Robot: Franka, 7 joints.
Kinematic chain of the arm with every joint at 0, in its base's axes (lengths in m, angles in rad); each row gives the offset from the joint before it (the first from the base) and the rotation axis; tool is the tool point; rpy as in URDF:
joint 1: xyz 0 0 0.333 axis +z
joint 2: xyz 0 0 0 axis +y
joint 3: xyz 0 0 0.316 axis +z
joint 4: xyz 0.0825 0 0 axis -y
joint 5: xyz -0.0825 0 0.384 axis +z
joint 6: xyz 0 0 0 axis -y
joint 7: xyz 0.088 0 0 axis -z
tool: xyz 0 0 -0.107 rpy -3.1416 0 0
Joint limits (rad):
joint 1: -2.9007..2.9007
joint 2: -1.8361..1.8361
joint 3: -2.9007..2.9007
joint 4: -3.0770..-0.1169
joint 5: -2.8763..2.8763
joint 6: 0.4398..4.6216
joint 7: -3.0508..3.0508
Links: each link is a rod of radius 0.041 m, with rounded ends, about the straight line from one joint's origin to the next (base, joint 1, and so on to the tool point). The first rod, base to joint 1, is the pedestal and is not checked.
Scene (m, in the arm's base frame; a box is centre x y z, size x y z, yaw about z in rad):
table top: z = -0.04
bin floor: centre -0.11 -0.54 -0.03 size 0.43 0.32 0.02 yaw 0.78
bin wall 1: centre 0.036 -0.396 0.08 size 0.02 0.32 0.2 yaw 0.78
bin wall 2: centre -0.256 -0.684 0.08 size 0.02 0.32 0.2 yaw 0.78
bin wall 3: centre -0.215 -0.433 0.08 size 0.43 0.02 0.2 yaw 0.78
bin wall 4: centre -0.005 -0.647 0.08 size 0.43 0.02 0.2 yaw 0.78
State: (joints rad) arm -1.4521 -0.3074 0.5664 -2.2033 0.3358 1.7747 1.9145
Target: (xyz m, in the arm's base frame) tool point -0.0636 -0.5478 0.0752
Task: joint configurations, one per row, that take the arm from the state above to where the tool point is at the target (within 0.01 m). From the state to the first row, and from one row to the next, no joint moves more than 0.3 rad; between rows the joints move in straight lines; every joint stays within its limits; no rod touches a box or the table.
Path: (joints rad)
1: -1.6378 -0.0214 0.3341 -2.1190 0.3213 1.8590 1.9145
2: -1.8236 0.2646 0.1018 -2.0347 0.3067 1.9433 1.9145
3: -1.8183 0.5059 0.0983 -1.9699 0.3118 2.0238 1.9145
4: -1.8130 0.7472 0.0948 -1.9051 0.3169 2.1043 1.9145

